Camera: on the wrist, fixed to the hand. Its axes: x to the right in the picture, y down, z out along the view.
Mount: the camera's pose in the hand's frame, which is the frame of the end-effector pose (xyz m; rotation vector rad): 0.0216 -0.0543 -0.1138 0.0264 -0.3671 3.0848
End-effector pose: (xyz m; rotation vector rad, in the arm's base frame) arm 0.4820 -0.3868 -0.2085 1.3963 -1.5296 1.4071
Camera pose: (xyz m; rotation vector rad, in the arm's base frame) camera 0.5054 -0.2775 -0.1462 1.1626 1.3190 -0.6102
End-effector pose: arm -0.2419 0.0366 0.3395 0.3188 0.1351 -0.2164
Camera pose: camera -0.2447 0.0191 0.2128 0.1888 -0.7919 2.7627
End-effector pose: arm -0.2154 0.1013 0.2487 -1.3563 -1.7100 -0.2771
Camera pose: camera -0.2045 0.0210 0.3477 -2.1625 1.4652 1.5885
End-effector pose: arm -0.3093 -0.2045 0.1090 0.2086 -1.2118 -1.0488
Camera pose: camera -0.2444 -0.2933 0.0437 -1.4738 -0.4720 1.6881
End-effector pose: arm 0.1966 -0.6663 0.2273 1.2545 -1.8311 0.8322
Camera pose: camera 0.2679 -0.5979 0.3086 1.6667 1.3653 -0.8257
